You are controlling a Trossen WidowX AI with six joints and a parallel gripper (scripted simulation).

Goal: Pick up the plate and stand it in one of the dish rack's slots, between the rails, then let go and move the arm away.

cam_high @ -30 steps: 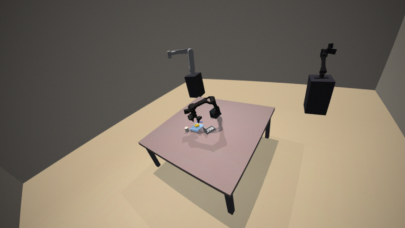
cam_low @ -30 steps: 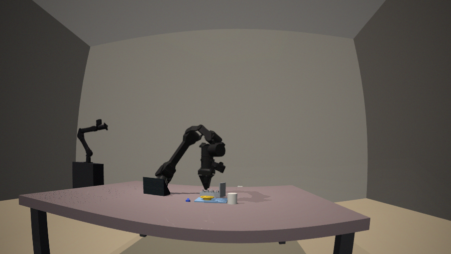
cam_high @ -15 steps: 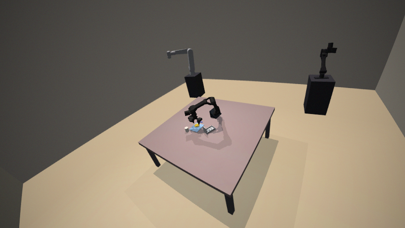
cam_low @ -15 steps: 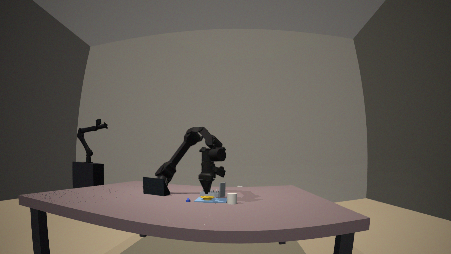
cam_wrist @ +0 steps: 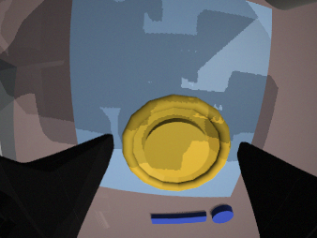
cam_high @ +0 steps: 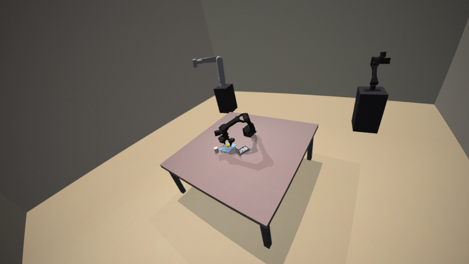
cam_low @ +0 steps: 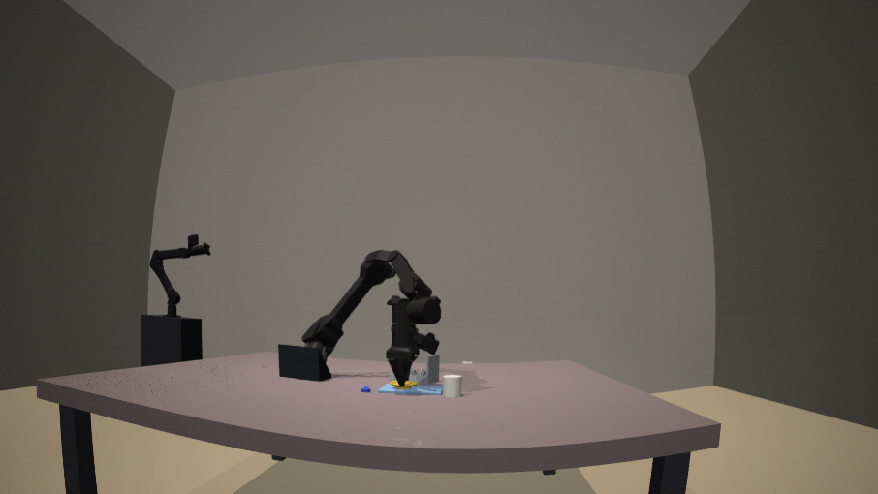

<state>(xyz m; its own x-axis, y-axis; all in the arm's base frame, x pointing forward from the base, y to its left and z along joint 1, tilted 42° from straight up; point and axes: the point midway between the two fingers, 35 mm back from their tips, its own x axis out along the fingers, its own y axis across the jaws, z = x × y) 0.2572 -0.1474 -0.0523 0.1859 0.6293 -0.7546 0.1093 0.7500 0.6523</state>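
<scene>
Now: gripper tip 30 mm short of the grey dish rack, 200 mm to the right of it and 10 mm below it. From my gripper tip the other things lie so: blue spoon (90 mm behind, 20 mm to the right, 10 mm below); white cup (110 mm ahead, 80 mm to the right, 10 mm above); yellow plate (right at my gripper tip).
</scene>
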